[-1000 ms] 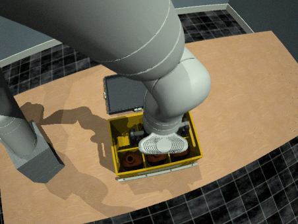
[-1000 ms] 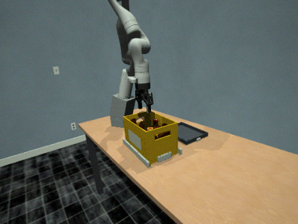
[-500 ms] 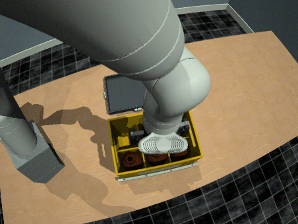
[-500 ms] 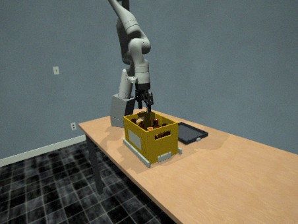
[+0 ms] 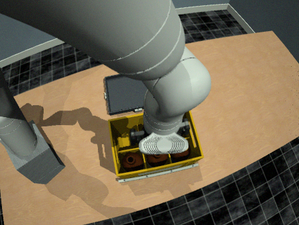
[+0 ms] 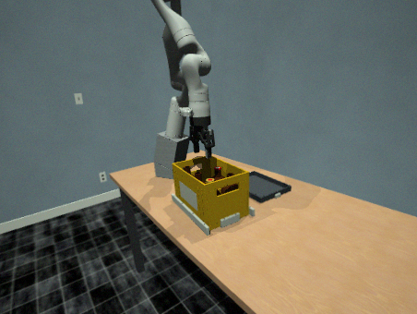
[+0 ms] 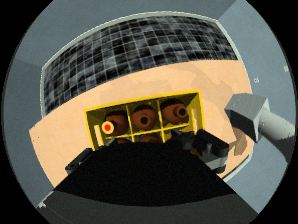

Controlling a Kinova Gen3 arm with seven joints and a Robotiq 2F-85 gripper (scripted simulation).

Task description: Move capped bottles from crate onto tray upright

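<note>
My hand is 2 cm to the right of the yellow crate and 15 cm above it. The rest, counted from my hand: dark tray: 2 cm behind, 30 cm to the left, 22 cm below.
</note>
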